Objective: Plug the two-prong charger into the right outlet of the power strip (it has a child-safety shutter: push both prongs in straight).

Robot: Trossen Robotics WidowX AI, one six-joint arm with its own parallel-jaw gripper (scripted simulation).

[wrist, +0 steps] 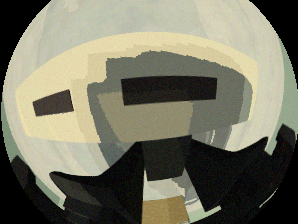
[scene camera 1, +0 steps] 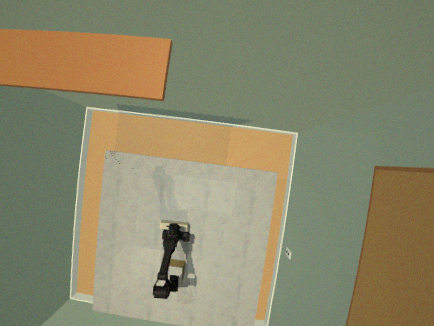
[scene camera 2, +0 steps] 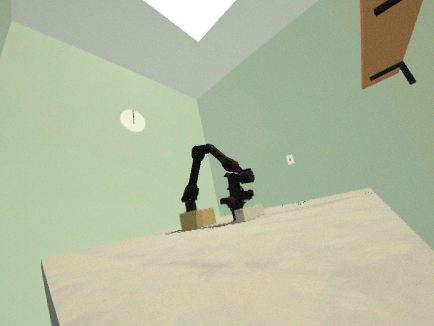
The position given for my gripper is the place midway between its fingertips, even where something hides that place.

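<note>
What I can see is my gripper (wrist: 159, 141), and there's a charger (wrist: 164, 159) as well.
</note>
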